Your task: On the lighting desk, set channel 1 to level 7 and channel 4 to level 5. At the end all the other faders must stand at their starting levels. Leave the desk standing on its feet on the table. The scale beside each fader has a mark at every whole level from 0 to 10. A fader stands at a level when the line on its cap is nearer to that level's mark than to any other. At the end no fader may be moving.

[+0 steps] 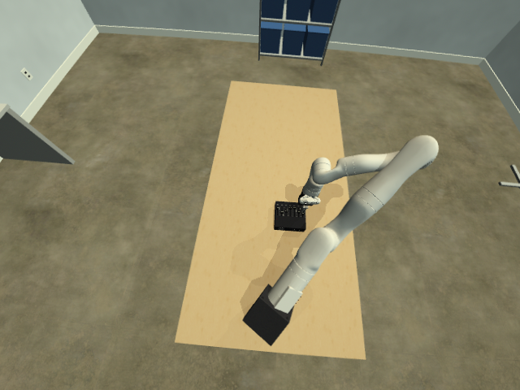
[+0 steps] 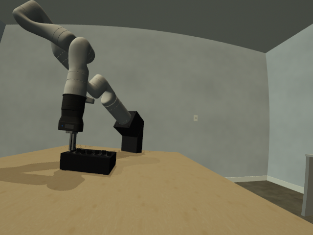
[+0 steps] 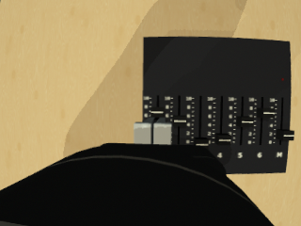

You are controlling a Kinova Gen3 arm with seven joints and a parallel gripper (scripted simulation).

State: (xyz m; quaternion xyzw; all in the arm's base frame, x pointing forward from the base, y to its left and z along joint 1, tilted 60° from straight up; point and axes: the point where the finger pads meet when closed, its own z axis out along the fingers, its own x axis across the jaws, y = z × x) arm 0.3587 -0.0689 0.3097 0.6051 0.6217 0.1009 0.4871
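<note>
My gripper is now 2 cm past the channel 1 fader cap and 1 cm above it. Round my hand: channel 4 fader cap: 6 cm to the left, 3 cm ahead, 1 cm below.
</note>
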